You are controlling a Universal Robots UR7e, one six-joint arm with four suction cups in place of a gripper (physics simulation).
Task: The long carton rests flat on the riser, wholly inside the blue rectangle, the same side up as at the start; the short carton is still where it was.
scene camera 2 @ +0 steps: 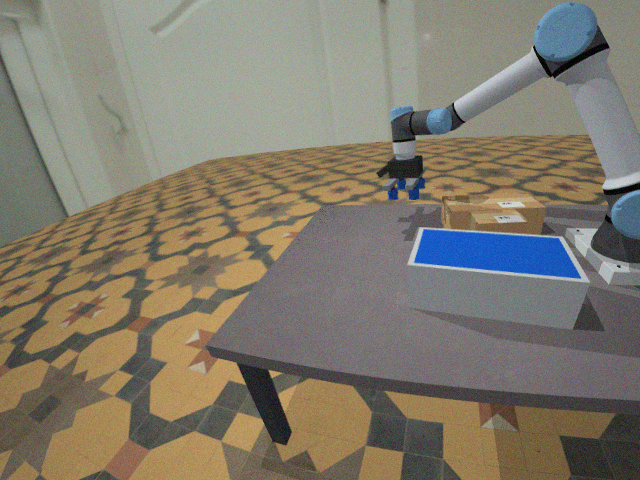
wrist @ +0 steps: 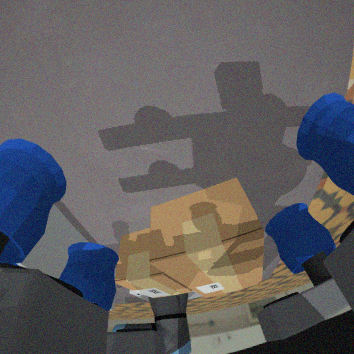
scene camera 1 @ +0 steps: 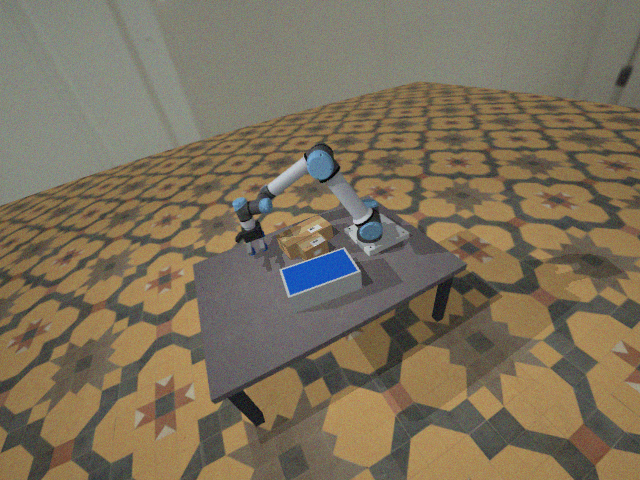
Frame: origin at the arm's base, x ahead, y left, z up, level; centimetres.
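Seen in the pictures: hand, tool point: (scene camera 2: pixel 407 192) (wrist: pixel 190 207) (scene camera 1: pixel 257 244); arm's base, link origin: (scene camera 2: pixel 620 250).
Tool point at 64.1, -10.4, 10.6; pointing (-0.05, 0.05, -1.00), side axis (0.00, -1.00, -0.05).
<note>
Pixels of each thing's top centre, then the offset from my tool point to it, as dx, dy, dz. Level surfaces: height alone.
- long carton, top centre: (wrist: pixel 224 278) (scene camera 2: pixel 491 201) (scene camera 1: pixel 303 229) -28.3, -5.8, -3.8
- short carton, top centre: (wrist: pixel 157 288) (scene camera 2: pixel 497 216) (scene camera 1: pixel 311 241) -29.5, +7.6, -3.8
- grey riser, top centre: (scene camera 2: pixel 491 249) (wrist: pixel 39 290) (scene camera 1: pixel 318 270) -26.1, +33.4, -1.9
- dark grey table, surface height: dz -13.9
The long carton (scene camera 1: pixel 295 235) (scene camera 2: pixel 467 206) (wrist: pixel 225 197) lies on the table behind the riser. The short carton (scene camera 1: pixel 308 252) (scene camera 2: pixel 484 223) (wrist: pixel 136 244) lies close in front of it, partly hidden by the riser in scene camera 2. The grey riser (scene camera 1: pixel 330 294) (scene camera 2: pixel 491 297) stands at the front, its top blue rectangle (scene camera 1: pixel 320 271) (scene camera 2: pixel 496 253) bare. My gripper (scene camera 1: pixel 257 250) (scene camera 2: pixel 406 191) (wrist: pixel 186 210) is open: its four blue cups hold nothing. It hangs above the table, left of the cartons in both scene views, with the cups pointing down.
The dark grey table (scene camera 1: pixel 242 320) (scene camera 2: pixel 320 310) carries everything. The arm's white base plate (scene camera 1: pixel 392 240) (scene camera 2: pixel 617 272) stands right of the cartons and riser. In the wrist view the gripper's shadow falls on the table and partly on the cartons. The table's far edge runs near the gripper.
</note>
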